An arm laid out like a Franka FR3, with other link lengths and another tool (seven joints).
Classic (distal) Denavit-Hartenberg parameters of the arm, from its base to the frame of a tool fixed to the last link. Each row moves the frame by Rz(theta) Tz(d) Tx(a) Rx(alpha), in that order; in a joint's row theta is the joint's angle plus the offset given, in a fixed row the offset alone. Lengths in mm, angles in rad.
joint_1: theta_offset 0; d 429.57; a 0; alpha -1.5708
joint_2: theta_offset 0; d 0; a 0; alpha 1.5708
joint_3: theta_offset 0; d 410.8; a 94.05; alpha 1.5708
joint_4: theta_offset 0; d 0; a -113.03; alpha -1.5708
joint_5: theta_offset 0; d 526.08; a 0; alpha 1.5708
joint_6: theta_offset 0; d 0; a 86.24; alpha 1.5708
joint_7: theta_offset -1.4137; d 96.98; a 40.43; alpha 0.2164
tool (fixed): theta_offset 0; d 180.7; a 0; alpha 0
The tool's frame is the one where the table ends.
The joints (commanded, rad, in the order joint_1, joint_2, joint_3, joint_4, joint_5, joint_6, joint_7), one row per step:
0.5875, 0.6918, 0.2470, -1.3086, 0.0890, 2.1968, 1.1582
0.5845, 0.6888, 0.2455, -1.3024, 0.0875, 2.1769, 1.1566
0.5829, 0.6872, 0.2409, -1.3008, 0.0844, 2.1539, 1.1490
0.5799, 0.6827, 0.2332, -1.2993, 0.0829, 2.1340, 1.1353
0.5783, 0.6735, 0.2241, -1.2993, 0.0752, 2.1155, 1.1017
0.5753, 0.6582, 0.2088, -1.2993, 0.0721, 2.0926, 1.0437
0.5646, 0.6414, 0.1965, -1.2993, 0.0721, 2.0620, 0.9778
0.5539, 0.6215, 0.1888, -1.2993, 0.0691, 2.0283, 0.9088
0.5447, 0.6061, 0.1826, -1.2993, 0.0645, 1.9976, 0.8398
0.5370, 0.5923, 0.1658, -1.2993, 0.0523, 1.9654, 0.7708
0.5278, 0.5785, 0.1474, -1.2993, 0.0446, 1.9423, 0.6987
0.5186, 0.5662, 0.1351, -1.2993, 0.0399, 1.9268, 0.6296
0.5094, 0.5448, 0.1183, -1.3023, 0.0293, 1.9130, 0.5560
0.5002, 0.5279, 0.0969, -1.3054, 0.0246, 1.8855, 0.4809
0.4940, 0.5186, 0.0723, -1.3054, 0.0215, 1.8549, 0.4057
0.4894, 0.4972, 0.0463, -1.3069, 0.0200, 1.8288, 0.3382
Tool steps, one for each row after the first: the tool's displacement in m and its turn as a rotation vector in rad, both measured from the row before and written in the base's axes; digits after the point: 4 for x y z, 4 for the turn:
0.0013, -0.0047, 0.0037, -0.0088, 0.0054, 0.0017
-0.0003, -0.0070, -0.0020, -0.0173, 0.0081, 0.0084
0.0030, -0.0091, 0.0010, -0.0141, 0.0021, 0.0090
0.0022, -0.0100, 0.0042, -0.0158, -0.0113, 0.0306
0.0045, -0.0148, 0.0090, -0.0151, -0.0174, 0.0469
0.0057, -0.0196, 0.0101, -0.0154, -0.0104, 0.0494
0.0021, -0.0182, 0.0132, -0.0150, -0.0103, 0.0575
0.0005, -0.0166, 0.0094, -0.0156, -0.0079, 0.0601
0.0056, -0.0237, 0.0060, -0.0277, -0.0113, 0.0551
0.0083, -0.0242, 0.0075, -0.0197, -0.0142, 0.0521
0.0060, -0.0192, 0.0080, -0.0112, -0.0135, 0.0521
0.0079, -0.0238, 0.0139, -0.0148, -0.0242, 0.0541
0.0057, -0.0280, 0.0086, -0.0225, -0.0049, 0.0508
0.0048, -0.0278, 0.0037, -0.0253, 0.0043, 0.0502
0.0043, -0.0269, 0.0146, -0.0164, -0.0058, 0.0418

